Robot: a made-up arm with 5 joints. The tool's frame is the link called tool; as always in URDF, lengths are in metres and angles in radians. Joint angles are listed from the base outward.
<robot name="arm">
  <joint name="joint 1" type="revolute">
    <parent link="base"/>
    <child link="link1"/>
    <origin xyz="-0.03 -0.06 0.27" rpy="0 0 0"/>
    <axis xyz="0 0 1"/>
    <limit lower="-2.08" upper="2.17"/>
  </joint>
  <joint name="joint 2" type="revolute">
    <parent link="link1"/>
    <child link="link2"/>
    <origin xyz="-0.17 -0.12 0.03" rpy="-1.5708 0 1.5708"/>
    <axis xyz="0 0 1"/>
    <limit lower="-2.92" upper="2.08"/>
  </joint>
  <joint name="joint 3" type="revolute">
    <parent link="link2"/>
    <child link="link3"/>
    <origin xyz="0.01 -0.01 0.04" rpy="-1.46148 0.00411 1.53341"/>
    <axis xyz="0 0 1"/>
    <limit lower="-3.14" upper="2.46"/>
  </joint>
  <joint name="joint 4" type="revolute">
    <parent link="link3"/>
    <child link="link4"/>
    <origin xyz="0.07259 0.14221 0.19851" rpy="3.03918 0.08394 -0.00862"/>
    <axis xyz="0 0 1"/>
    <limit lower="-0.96" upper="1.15"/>
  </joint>
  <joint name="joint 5" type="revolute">
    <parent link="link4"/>
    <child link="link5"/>
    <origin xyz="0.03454 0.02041 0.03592" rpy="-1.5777 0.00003 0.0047"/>
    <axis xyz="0 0 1"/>
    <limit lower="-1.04" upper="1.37"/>
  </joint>
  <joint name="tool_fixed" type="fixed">
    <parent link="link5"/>
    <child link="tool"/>
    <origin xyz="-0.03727 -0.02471 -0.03" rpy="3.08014 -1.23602 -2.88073"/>
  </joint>
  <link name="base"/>
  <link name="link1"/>
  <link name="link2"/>
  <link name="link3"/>
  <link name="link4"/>
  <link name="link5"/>
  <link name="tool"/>
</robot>
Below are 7 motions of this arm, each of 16 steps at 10 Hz.
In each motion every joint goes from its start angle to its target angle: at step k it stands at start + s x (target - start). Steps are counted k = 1, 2, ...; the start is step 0. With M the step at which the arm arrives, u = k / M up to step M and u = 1 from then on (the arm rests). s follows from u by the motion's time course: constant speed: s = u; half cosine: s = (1 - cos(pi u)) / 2; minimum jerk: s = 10 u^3 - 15 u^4 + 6 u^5.
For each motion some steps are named. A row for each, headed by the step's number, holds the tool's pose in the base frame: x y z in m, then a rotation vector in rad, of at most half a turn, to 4 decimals.
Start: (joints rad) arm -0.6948 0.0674 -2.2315 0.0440 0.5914
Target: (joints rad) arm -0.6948 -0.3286 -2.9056 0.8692 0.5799
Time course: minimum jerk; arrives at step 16
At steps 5, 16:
5: -0.4569 0.0226 0.2657 -2.3840 0.6847 -0.7425
16: -0.4584 -0.0024 0.3232 -1.4984 0.7493 0.4425

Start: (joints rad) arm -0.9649 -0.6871 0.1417 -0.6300 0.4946
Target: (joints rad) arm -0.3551 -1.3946 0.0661 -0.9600 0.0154
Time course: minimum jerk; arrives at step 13
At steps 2, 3, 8, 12, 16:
2: -0.2207 -0.1160 0.1843 -0.3576 -0.0851 1.6658
3: -0.2161 -0.1194 0.1814 -0.3964 -0.1516 1.6891
8: -0.1631 -0.1334 0.1578 -0.6980 -0.9656 1.7778
12: -0.1427 -0.1264 0.1536 -0.7422 -1.3482 1.6983
16: -0.1425 -0.1263 0.1535 -0.7424 -1.3535 1.6966

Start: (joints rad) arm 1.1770 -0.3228 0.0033 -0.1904 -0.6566
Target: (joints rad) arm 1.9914 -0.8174 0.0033 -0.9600 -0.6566
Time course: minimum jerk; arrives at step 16
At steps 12, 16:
12: 0.1944 -0.0780 0.1455 -0.6887 1.3003 -1.0274
16: 0.1881 -0.0634 0.1412 -0.7193 1.3579 -0.9759

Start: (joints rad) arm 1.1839 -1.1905 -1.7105 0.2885 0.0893
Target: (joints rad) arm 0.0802 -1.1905 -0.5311 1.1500 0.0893
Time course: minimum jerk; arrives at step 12
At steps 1, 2, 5, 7, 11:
1: -0.1122 -0.3636 0.1515 -1.5708 -0.4027 0.1507
2: -0.1228 -0.3554 0.1500 -1.5727 -0.3701 0.1161
5: -0.1929 -0.2575 0.1379 -1.5655 -0.0499 -0.2467
7: -0.1993 -0.1690 0.1320 -1.5211 0.2432 -0.6177
11: -0.1688 -0.1170 0.1335 -1.4413 0.5493 -1.0406

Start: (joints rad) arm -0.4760 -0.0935 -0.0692 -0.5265 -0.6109
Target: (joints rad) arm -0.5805 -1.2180 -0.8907 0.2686 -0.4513
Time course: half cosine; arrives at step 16
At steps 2, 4, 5, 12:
2: -0.2387 -0.2612 0.2118 -0.3157 -0.8505 2.6419
4: -0.2380 -0.2413 0.1823 -0.1290 -1.0629 2.5616
5: -0.2364 -0.2245 0.1636 0.0017 -1.2097 2.5052
12: -0.2038 -0.0308 0.1006 -0.9887 2.0982 -1.8291

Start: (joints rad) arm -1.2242 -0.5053 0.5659 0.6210 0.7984
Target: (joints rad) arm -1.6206 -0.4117 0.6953 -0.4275 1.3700
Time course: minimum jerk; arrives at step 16
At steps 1, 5, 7, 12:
1: -0.2652 -0.0729 0.2359 0.6247 0.1945 1.8254
5: -0.2650 -0.0621 0.2391 0.5314 0.3466 1.5873
7: -0.2653 -0.0513 0.2441 0.4493 0.4966 1.2902
12: -0.2723 -0.0257 0.2672 0.3178 0.7501 0.4723

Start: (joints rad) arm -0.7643 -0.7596 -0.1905 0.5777 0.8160
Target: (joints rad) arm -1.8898 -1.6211 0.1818 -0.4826 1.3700
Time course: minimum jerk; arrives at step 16
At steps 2, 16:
2: -0.1996 -0.0671 0.1417 1.1127 -0.1461 2.7517
16: -0.0592 -0.0074 0.1824 0.0025 -0.4409 0.5790

